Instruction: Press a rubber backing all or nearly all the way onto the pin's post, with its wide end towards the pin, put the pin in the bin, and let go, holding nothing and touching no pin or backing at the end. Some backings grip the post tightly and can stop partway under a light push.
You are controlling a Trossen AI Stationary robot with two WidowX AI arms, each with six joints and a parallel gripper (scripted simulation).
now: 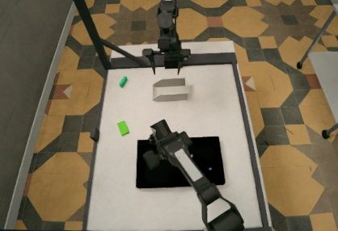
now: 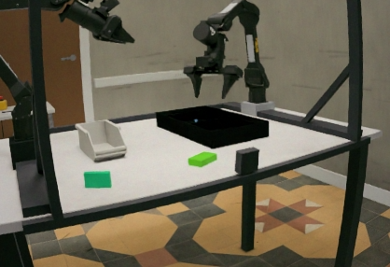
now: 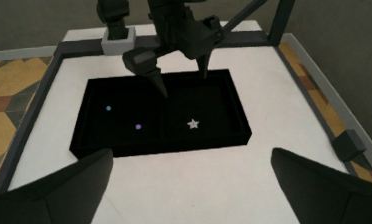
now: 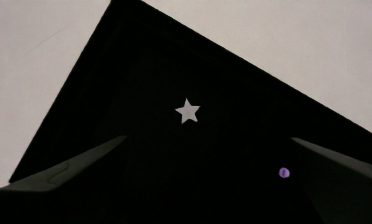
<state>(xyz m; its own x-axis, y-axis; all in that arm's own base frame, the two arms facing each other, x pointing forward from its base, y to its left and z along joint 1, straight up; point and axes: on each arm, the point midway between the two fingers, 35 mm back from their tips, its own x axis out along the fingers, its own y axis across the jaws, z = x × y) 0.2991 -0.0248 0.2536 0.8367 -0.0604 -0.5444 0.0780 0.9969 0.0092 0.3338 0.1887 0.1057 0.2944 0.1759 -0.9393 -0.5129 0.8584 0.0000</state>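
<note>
Right now the white star-shaped pin is 20 mm behind my right hand, 20 mm to the left of it and 140 mm below it. The rest, counted from my right hand: grey bin: 70 mm ahead, 350 mm to the left, 110 mm below; then black tray: 50 mm ahead, 20 mm to the right, 130 mm below.
</note>
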